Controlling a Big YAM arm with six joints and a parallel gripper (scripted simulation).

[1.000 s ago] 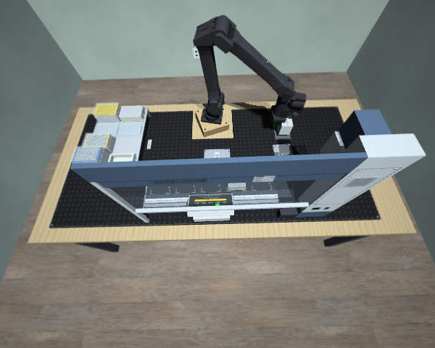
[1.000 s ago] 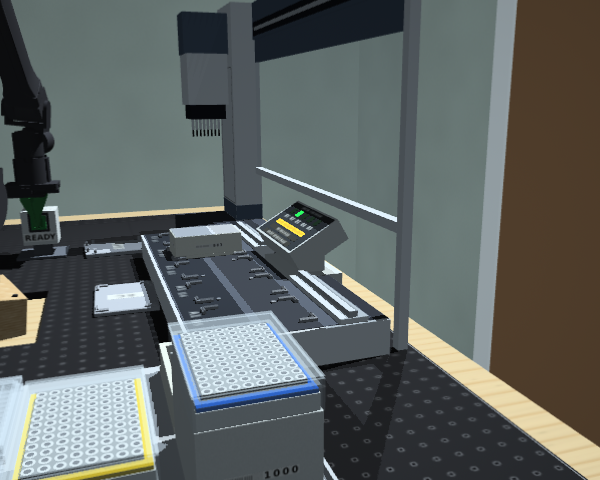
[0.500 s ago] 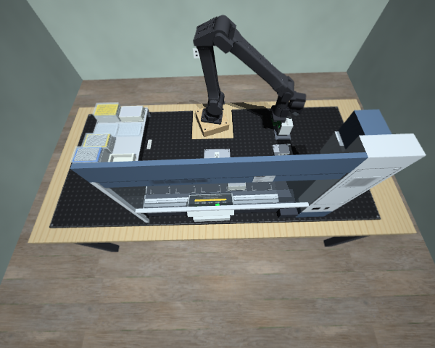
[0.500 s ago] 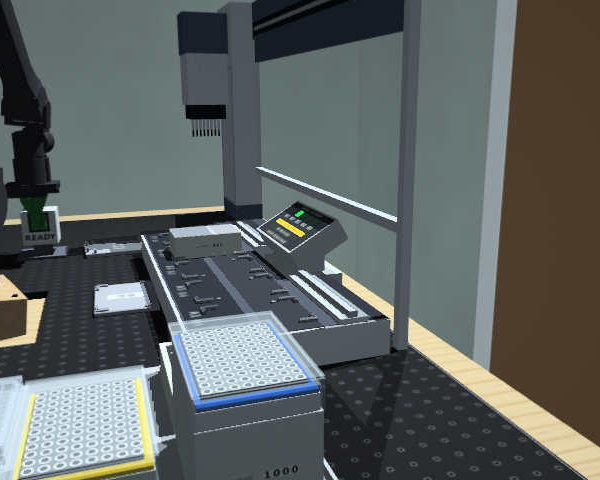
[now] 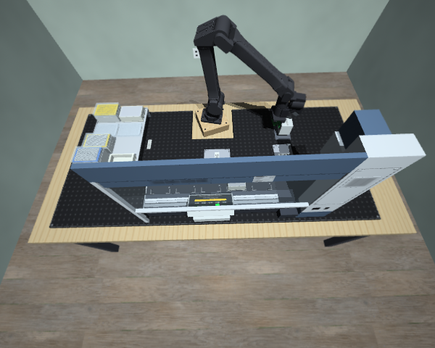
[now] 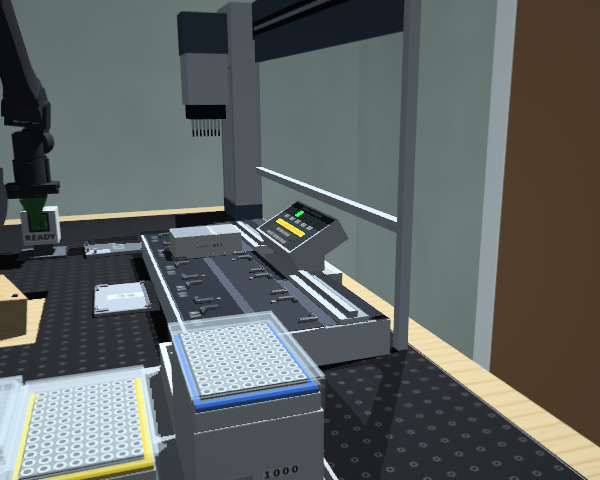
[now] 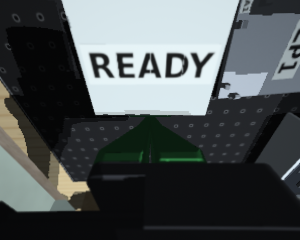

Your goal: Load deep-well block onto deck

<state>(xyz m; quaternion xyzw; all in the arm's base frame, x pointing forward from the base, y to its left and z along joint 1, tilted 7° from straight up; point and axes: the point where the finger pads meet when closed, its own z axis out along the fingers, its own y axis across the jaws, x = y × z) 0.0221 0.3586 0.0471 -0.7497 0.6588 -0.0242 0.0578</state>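
My gripper is now 3 cm to the right of the ready key. Also, from my hand: flat grey plate: 15 cm ahead, 7 cm to the left, 7 cm below; then regrip nest: 30 cm to the right, 21 cm ahead, 7 cm below; then pipetting head: 36 cm ahead, 31 cm above, 18 cm to the left.
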